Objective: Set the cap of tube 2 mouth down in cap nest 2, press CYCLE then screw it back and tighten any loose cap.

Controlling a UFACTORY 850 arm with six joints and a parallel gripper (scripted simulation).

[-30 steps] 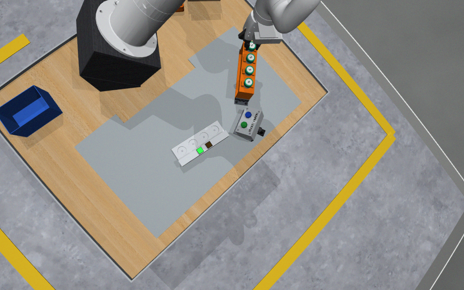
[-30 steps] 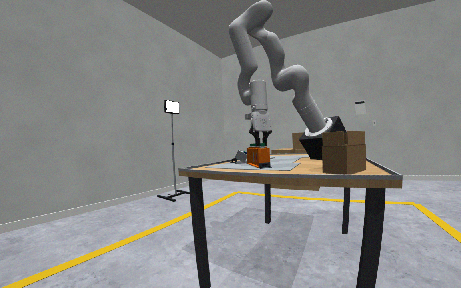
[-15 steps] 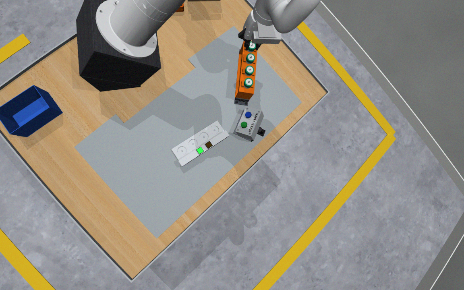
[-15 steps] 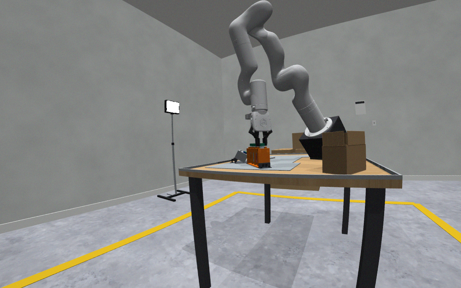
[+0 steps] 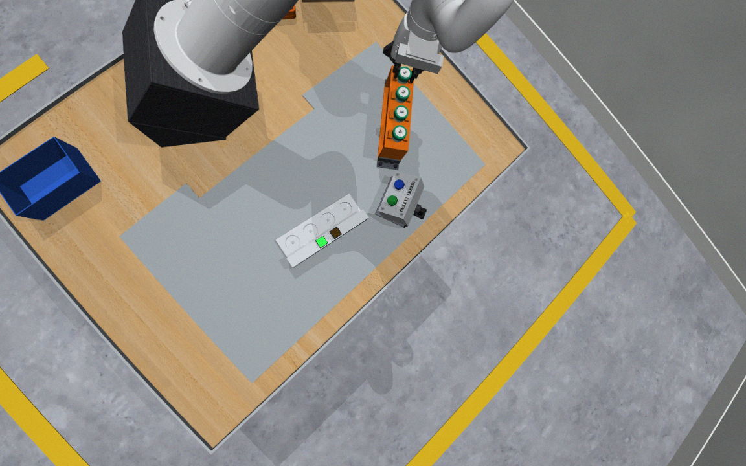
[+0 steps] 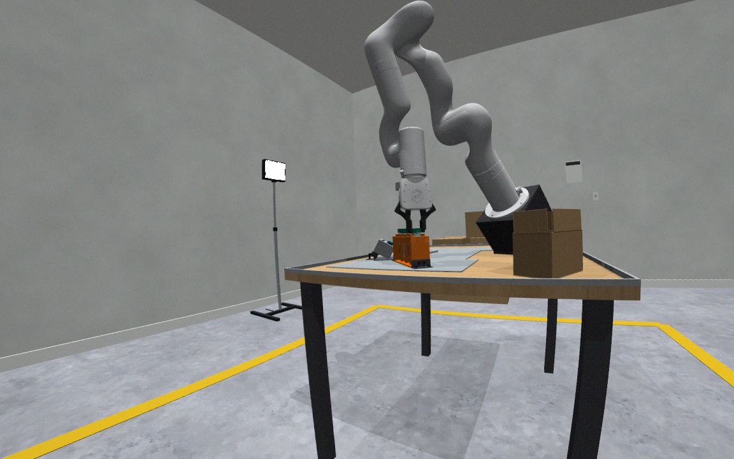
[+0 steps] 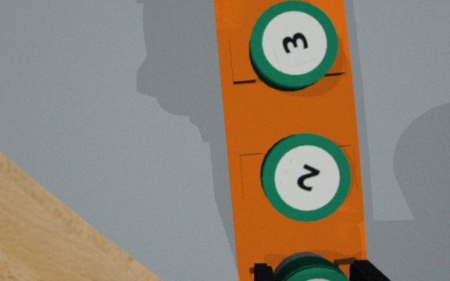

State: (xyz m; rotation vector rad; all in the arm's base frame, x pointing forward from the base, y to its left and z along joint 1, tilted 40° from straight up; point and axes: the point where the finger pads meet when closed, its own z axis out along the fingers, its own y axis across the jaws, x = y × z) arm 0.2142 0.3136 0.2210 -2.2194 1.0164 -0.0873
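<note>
The green-rimmed cap is 4 cm ahead of my hand, 3 cm to the right of it and 1 cm below it. The rest, counted from my hand: blue cycle key 22 cm ahead, 15 cm to the right, 6 cm below; then key housing 25 cm ahead, 17 cm to the right, 7 cm below; then green ready key 25 cm ahead, 19 cm to the right, 6 cm below.
</note>
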